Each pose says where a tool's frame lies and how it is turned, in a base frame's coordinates. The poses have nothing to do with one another.
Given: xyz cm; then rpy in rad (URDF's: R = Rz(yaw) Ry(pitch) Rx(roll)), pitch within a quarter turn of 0, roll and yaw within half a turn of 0.
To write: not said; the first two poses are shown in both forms.
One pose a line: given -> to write
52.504 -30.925 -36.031 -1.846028 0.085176 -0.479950 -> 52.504 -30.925 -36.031 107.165 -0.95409 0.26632 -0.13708
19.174 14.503 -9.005 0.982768 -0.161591 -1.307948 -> 19.174 14.503 -9.005 87.784 0.47596 -0.49414 -0.72752
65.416 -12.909 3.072 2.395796 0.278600 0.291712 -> 65.416 -12.909 3.072 135.859 0.97668 0.19864 -0.08147
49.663 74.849 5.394 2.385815 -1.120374 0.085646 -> 49.663 74.849 5.394 146.148 0.83106 -0.16950 0.52973
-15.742 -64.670 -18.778 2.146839 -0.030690 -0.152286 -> -15.742 -64.670 -18.778 123.059 0.99610 -0.08435 -0.02599
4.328 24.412 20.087 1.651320 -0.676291 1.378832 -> 4.328 24.412 20.087 140.430 0.72064 0.28426 0.63236
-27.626 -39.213 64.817 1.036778 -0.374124 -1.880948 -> -27.626 -39.213 64.817 109.454 0.19163 -0.59835 -0.77798
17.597 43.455 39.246 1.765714 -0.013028 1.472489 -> 17.597 43.455 39.246 124.307 0.65056 0.58324 0.48642
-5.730 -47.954 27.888 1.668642 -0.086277 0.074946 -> -5.730 -47.954 27.888 95.960 0.99704 -0.00164 0.07682
